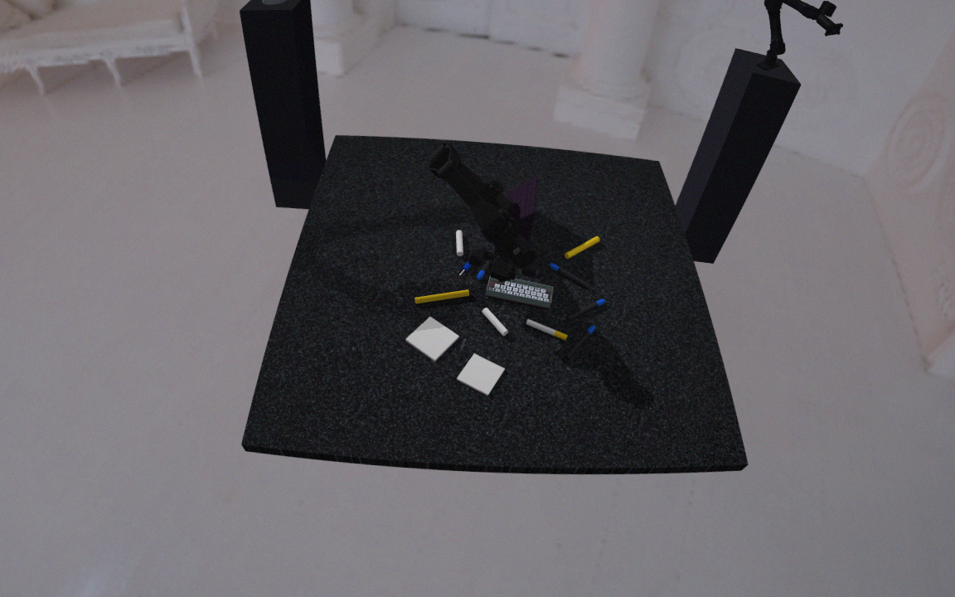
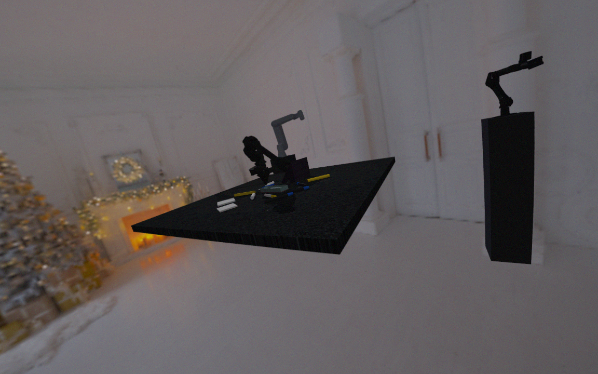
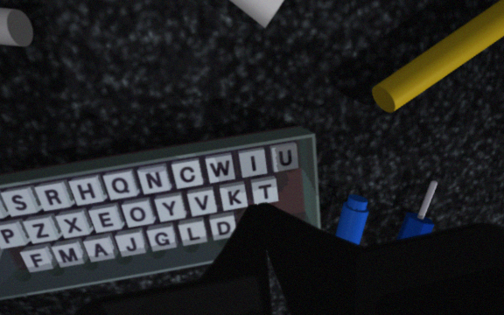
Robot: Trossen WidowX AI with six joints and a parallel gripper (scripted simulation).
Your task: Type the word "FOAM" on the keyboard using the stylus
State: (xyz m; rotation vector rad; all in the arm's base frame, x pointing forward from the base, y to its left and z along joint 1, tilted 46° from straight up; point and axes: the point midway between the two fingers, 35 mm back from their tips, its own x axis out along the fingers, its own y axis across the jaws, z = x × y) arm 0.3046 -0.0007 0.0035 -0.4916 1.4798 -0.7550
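My gripper tip is now 70 mm past the stylus, 100 mm to the left of it and 40 mm above it.
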